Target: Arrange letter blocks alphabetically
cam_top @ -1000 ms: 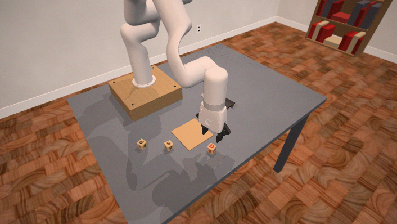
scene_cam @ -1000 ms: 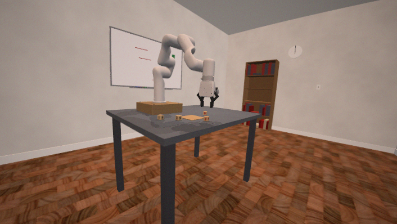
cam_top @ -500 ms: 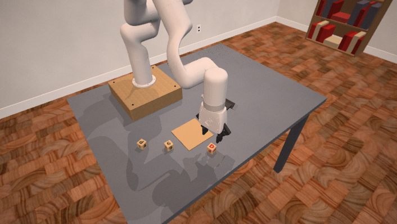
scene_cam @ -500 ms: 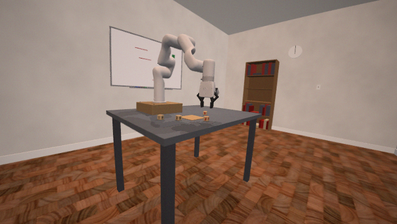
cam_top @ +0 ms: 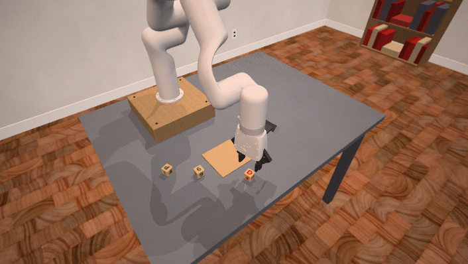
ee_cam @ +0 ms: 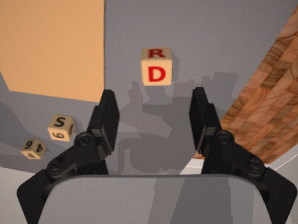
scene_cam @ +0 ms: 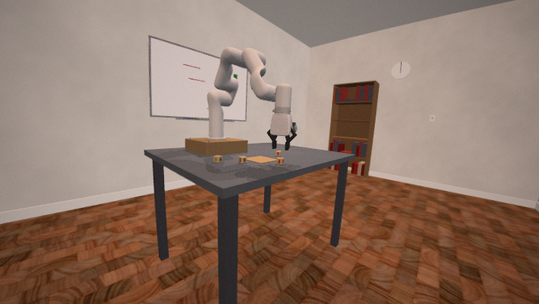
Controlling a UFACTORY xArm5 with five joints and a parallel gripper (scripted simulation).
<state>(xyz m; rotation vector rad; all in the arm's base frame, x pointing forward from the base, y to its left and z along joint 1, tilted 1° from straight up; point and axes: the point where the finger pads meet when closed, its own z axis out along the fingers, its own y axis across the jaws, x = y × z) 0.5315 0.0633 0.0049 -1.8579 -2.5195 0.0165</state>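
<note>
My gripper is now 7 cm above the wooden block. The rest, counted from my hand: tan mat (12 cm behind, 9 cm below, 2 cm to the right).
</note>
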